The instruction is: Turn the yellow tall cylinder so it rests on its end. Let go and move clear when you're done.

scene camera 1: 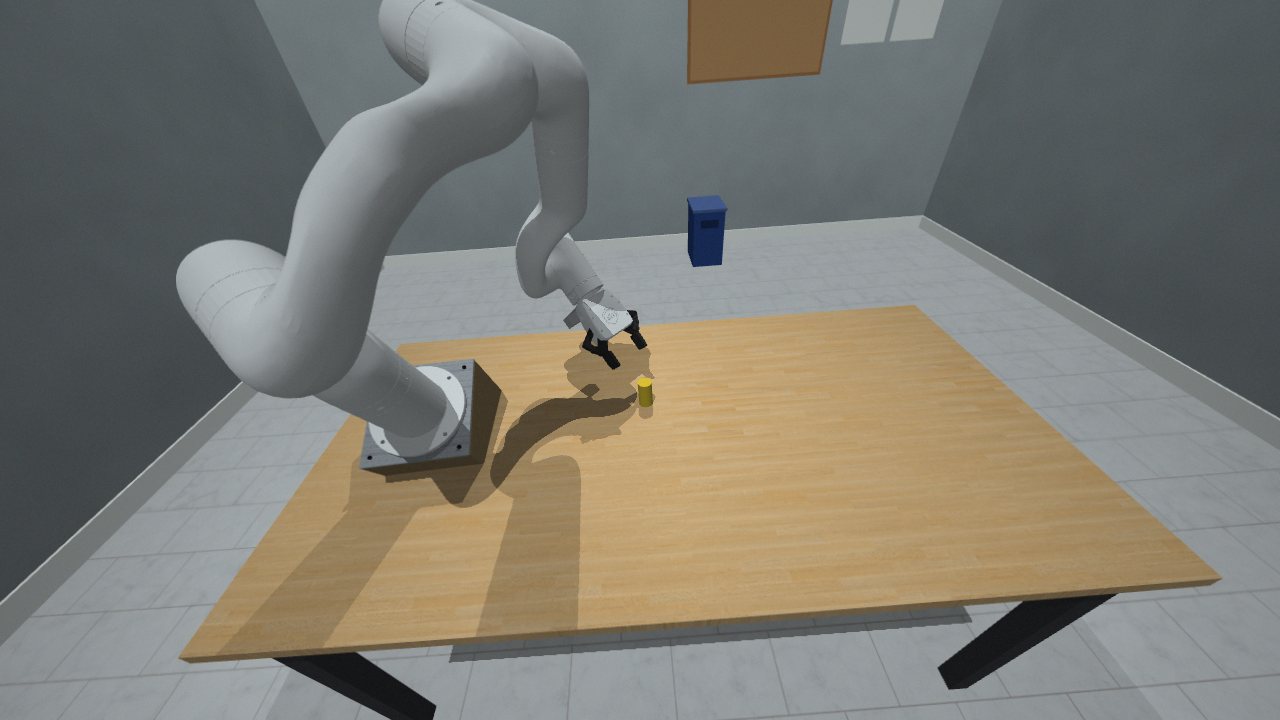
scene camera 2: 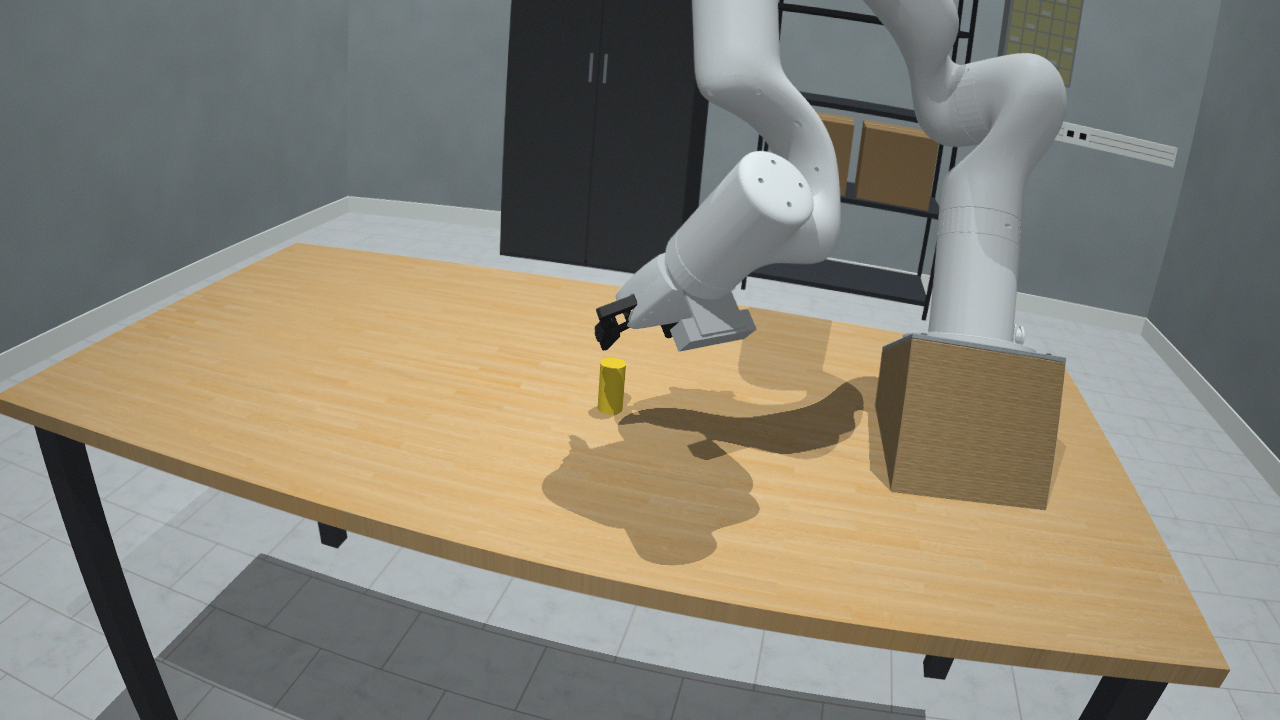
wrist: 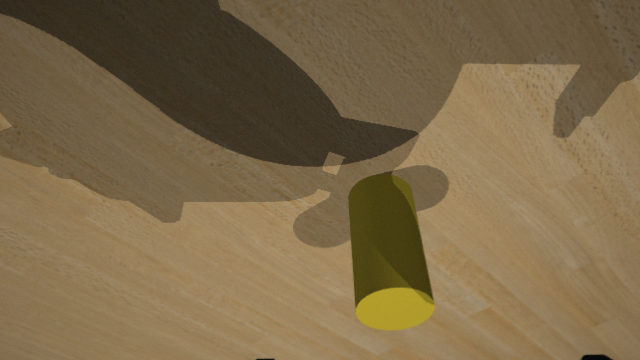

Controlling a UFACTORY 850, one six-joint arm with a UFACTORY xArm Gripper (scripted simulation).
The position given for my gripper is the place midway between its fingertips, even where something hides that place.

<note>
In view: my gripper (scene camera 2: pixel 632 333) and a yellow tall cylinder (scene camera 2: pixel 612 370).
The yellow tall cylinder is seen too in the wrist view (wrist: pixel 392 289). My gripper is seen too in scene camera 1 (scene camera 1: pixel 630 357).
</note>
